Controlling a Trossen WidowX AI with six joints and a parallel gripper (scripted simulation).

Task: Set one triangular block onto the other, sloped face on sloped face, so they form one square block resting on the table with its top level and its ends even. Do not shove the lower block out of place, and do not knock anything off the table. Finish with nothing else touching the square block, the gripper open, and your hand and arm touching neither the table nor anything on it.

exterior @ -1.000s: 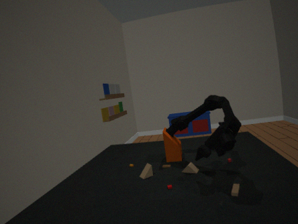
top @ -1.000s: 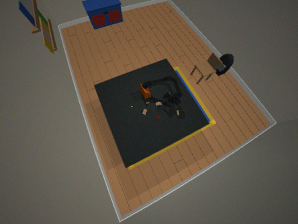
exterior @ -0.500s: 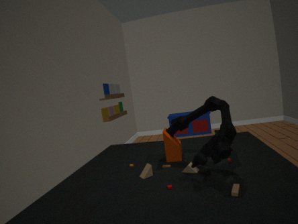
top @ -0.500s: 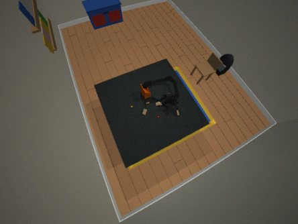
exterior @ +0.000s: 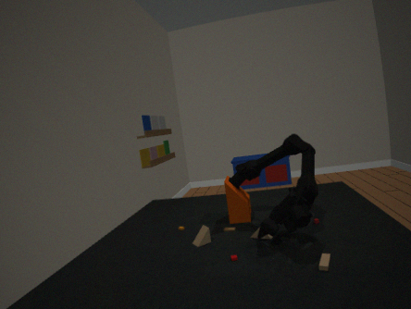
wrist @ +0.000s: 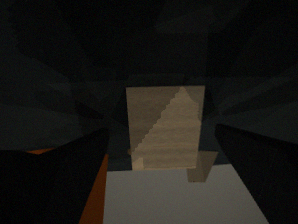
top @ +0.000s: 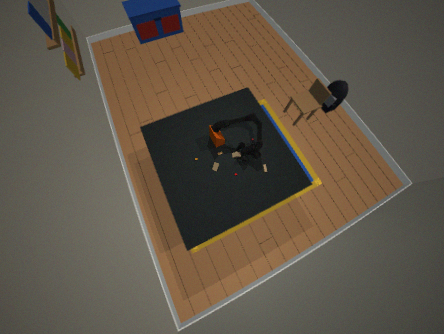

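Right now the tan square block is 1 cm above my gripper tip. Also, from my gripper tip: tan piece 25 cm ahead, 17 cm to the left, 1 cm below; then orange cube 37 cm to the right, 15 cm behind, 1 cm below.
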